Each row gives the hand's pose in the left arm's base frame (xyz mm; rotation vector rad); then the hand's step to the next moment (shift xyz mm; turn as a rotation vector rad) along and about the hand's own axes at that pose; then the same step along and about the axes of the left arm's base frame.
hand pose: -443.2 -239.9 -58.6 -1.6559 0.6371 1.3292
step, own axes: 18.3 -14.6 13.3 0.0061 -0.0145 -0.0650
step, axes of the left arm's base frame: 10.9 20.9 -13.0 0.0454 -0.0491 0.0006
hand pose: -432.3 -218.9 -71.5 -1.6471 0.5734 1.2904
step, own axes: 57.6 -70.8 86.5 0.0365 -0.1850 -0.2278
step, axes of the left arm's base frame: 34.3 117.9 -27.1 0.2724 -0.1083 0.0392
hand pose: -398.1 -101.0 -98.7 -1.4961 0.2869 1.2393
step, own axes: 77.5 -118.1 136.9 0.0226 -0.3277 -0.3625
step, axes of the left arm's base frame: 47.0 188.8 29.0 0.4431 -0.1758 0.1099
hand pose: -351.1 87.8 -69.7 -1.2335 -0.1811 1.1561
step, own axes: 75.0 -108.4 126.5 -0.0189 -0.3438 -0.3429
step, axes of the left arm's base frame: 14.7 150.4 102.7 0.4202 -0.1931 0.1492
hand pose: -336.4 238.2 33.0 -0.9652 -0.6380 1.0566
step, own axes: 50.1 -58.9 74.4 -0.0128 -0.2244 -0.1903
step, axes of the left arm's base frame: -16.9 61.8 86.1 0.2466 -0.1149 0.1127
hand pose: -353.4 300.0 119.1 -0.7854 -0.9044 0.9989
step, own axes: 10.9 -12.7 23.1 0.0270 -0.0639 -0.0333
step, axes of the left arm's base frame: -13.4 8.9 23.5 0.0595 -0.0014 0.0488
